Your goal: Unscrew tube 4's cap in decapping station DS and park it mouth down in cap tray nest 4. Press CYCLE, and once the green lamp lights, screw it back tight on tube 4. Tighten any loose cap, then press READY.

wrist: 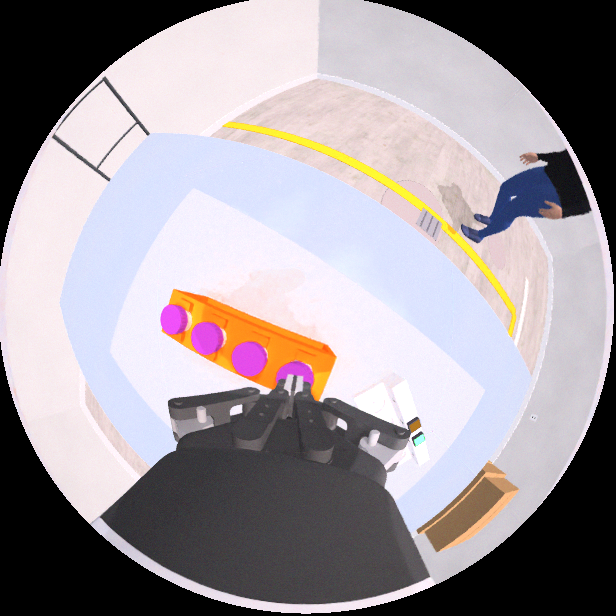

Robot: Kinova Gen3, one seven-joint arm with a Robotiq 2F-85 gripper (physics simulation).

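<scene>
In the wrist view an orange rack (252,339) lies on the white table top and holds a row of several tubes with magenta caps. My gripper (294,383) has its fingers together, tips over the near edge of the rightmost magenta cap (294,373). I cannot tell whether the tips touch that cap. The other caps (249,357) (206,337) (174,319) sit on their tubes to the left. A white box (396,410) with an amber button (414,425) and a cyan button (420,440) stands just right of the gripper.
A pale blue border (321,206) frames the white table top. A wooden crate (474,505) sits on the floor at lower right. A yellow floor line (413,198) curves beyond the table, and a person in blue trousers (528,198) stands past it.
</scene>
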